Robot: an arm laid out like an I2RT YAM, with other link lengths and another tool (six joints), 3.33 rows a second.
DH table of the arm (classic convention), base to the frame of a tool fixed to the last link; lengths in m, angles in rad. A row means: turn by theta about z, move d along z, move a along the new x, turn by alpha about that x. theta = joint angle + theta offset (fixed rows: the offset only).
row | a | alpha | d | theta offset
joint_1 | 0.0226 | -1.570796 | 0.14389 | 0
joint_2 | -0.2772 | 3.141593 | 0 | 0
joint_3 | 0.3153 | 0 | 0 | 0.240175
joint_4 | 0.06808 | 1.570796 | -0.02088 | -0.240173
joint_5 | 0 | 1.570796 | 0.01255 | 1.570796
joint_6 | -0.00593 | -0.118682 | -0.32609 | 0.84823
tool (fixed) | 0 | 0 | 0.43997 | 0
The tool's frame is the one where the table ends.
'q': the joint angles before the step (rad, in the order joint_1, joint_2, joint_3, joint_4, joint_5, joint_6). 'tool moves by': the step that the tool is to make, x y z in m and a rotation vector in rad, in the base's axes. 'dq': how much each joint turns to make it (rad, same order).
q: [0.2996 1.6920 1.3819 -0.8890 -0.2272 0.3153]
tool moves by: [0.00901 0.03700 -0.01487 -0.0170 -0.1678 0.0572]
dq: [0.0950 0.0141 -0.0385 0.2052 0.0821 0.0023]
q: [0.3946 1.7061 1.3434 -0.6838 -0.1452 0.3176]
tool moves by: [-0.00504 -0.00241 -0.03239 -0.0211 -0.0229 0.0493]
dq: [0.0016 0.0054 -0.0943 0.1045 0.0005 -0.0561]
